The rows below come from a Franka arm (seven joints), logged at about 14 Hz.
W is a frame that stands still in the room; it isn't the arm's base.
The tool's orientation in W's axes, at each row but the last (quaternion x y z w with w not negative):
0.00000, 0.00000, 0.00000, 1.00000
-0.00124, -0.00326, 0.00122, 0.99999
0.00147, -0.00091, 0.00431, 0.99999
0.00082, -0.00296, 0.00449, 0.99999
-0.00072, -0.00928, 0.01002, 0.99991
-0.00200, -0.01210, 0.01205, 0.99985
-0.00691, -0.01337, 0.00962, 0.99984
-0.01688, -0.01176, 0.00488, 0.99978
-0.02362, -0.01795, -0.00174, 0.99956
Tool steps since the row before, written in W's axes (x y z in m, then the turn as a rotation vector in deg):
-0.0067, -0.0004, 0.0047, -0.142, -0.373, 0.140
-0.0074, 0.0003, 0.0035, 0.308, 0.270, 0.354
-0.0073, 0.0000, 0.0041, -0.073, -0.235, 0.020
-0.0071, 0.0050, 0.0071, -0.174, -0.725, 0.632
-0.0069, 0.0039, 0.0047, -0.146, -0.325, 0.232
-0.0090, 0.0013, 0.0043, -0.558, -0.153, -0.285
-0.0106, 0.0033, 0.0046, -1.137, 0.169, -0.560
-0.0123, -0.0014, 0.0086, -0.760, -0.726, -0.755
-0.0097, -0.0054, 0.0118, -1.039, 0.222, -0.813
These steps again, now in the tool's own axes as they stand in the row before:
-0.0067, -0.0004, 0.0047, -0.142, -0.373, 0.140
-0.0074, 0.0003, 0.0035, 0.311, 0.268, 0.353
-0.0073, 0.0001, 0.0041, -0.075, -0.234, 0.021
-0.0070, 0.0051, 0.0071, -0.177, -0.722, 0.634
-0.0067, 0.0040, 0.0048, -0.148, -0.322, 0.234
-0.0089, 0.0015, 0.0045, -0.568, -0.138, -0.272
-0.0104, 0.0034, 0.0049, -1.148, 0.198, -0.527
-0.0121, -0.0016, 0.0088, -0.785, -0.693, -0.761
-0.0093, -0.0060, 0.0119, -1.068, 0.256, -0.764

